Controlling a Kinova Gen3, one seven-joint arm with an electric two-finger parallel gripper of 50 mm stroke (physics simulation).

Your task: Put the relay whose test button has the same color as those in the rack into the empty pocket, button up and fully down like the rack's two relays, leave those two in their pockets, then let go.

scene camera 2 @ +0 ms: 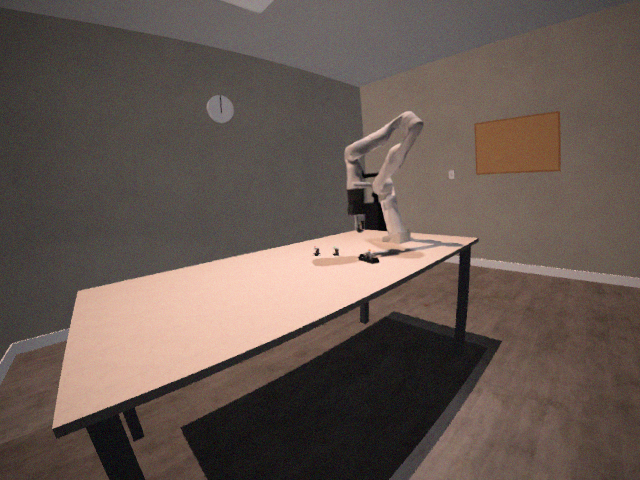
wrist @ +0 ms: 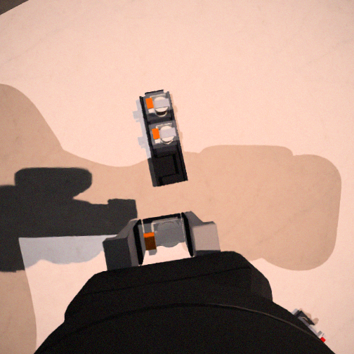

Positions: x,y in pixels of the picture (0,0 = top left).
Scene:
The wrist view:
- my gripper: 163,231
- relay: 157,104
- black rack: 167,161

